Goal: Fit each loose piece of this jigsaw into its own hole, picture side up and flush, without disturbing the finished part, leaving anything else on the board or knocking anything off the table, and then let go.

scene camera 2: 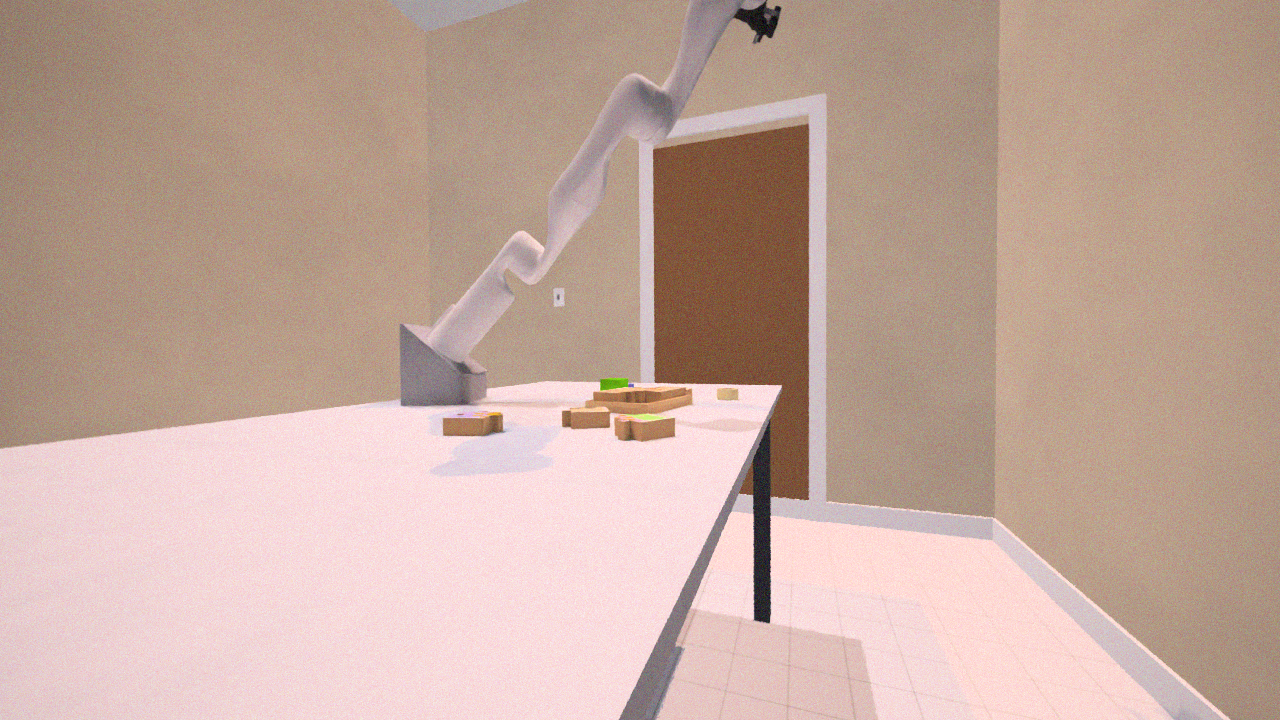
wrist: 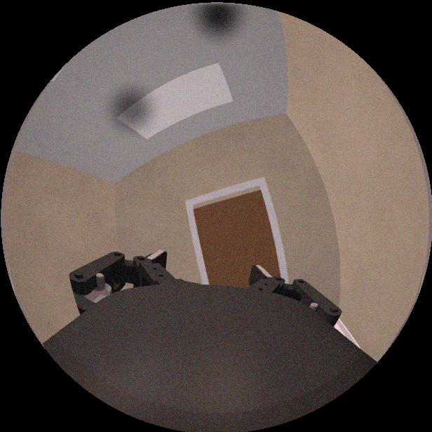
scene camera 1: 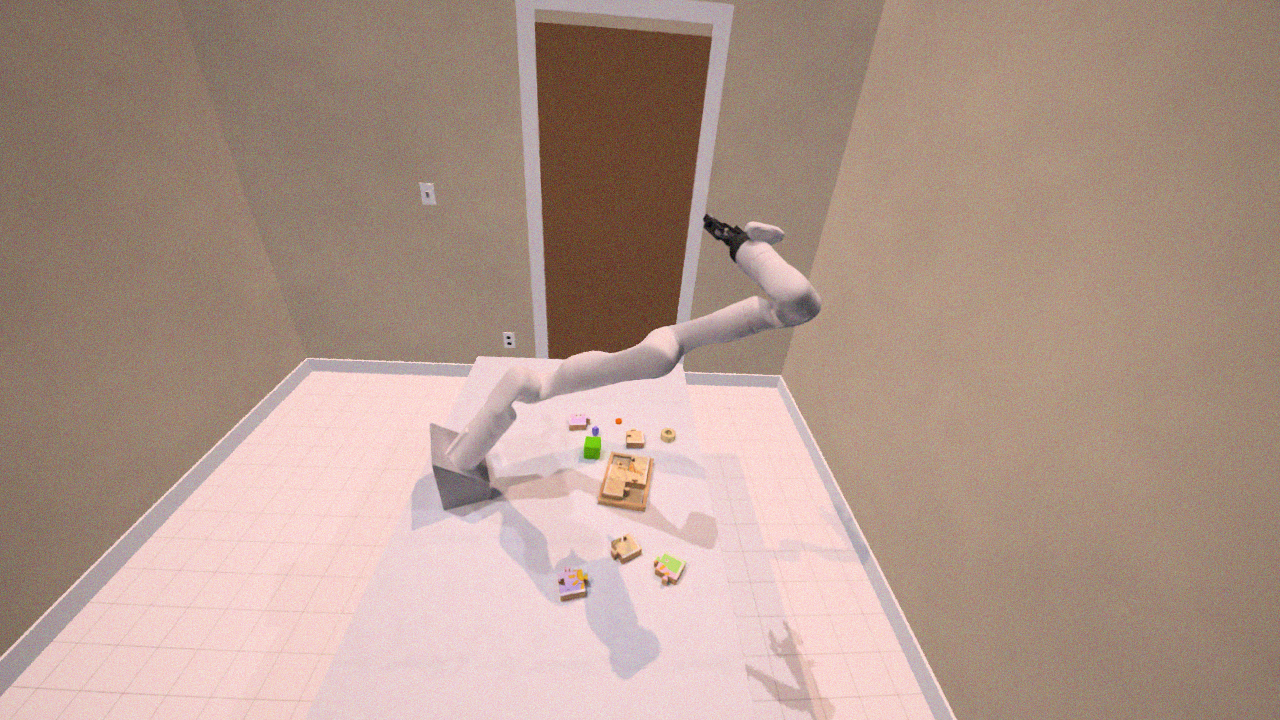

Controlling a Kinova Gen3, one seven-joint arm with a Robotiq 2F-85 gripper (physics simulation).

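Note:
My gripper (scene camera 1: 706, 220) (wrist: 208, 268) is open and empty, high above the table. The wooden jigsaw board (scene camera 1: 622, 505) (scene camera 2: 640, 406) lies mid-table, with wooden pieces in it and recessed gaps at its near end and far left. A purple-topped piece (scene camera 1: 571, 584) (scene camera 2: 471, 424), a plain wooden piece (scene camera 1: 625, 548) (scene camera 2: 587, 417) and a green-topped piece (scene camera 1: 670, 566) (scene camera 2: 646, 427) lie loose on the near side of the board. A pink-topped piece (scene camera 1: 578, 421) and another plain wooden piece (scene camera 1: 634, 438) lie beyond it. The pictures are too small to read.
A green block (scene camera 1: 592, 447) (scene camera 2: 614, 384) stands by the board's far left corner. A small blue thing (scene camera 1: 595, 430), a small orange thing (scene camera 1: 618, 420) and a yellowish ring-like thing (scene camera 1: 664, 436) (scene camera 2: 727, 394) are beyond the board. The ring-like thing is near the right table edge. A door (scene camera 1: 617, 179) (wrist: 235, 235) is behind.

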